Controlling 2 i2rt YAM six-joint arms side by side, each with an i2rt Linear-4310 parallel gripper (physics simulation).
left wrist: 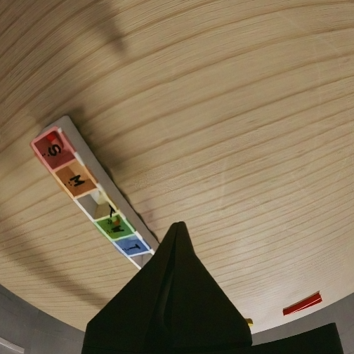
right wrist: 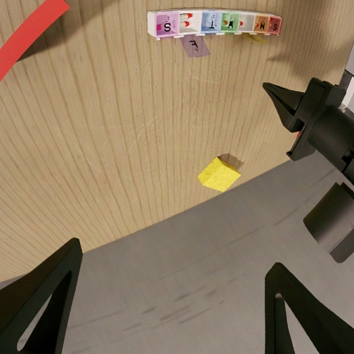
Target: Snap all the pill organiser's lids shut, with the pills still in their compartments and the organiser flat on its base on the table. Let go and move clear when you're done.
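The pill organiser (left wrist: 115, 185) (right wrist: 153, 24) lies flat on its base on the table. Its red S lid (left wrist: 54, 149) (right wrist: 274, 25), orange M lid (left wrist: 76, 180) (right wrist: 261, 24), green W lid (left wrist: 116, 228) (right wrist: 230, 22), blue T lid (left wrist: 133, 246) (right wrist: 211, 22) and purple S lid (right wrist: 167, 24) lie over their compartments. The violet F lid (right wrist: 195, 46) hangs open; red-and-white pills show in its compartment. The yellow T lid (right wrist: 254, 38) is also open, with a pill in its compartment. My left gripper (left wrist: 180, 229) (right wrist: 264, 83) is shut and empty, beside the organiser, hiding its far end in the left wrist view. My right gripper (right wrist: 179, 263) is open and empty, away from it.
A yellow block (right wrist: 219, 174) sits near the table's edge. A long red strip (right wrist: 31, 34) crosses the upper left of the right wrist view. A red piece (left wrist: 302, 303) shows at lower right in the left wrist view. Grey floor lies beyond the table edge.
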